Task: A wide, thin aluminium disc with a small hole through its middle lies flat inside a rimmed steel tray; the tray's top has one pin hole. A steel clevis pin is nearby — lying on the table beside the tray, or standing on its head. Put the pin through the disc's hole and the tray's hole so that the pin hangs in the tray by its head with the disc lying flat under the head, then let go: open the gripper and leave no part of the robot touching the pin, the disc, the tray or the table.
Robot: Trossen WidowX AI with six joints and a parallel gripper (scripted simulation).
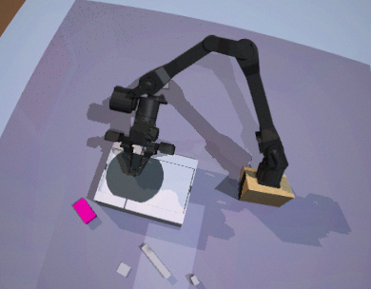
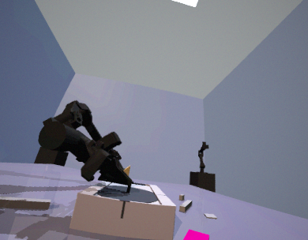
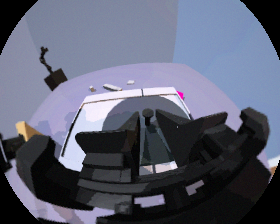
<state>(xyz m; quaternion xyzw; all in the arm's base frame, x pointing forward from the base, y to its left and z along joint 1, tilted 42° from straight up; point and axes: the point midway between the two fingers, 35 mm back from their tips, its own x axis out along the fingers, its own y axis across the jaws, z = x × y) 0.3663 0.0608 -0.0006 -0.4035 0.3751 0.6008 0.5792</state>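
Now: the dark aluminium disc 20 mm below my gripper tip. The rest, counted from my gripper tip: clevis pin (20 mm below); then rimmed tray (40 mm below, 40 mm behind); then magenta block (120 mm to the left, 120 mm ahead, 70 mm below).
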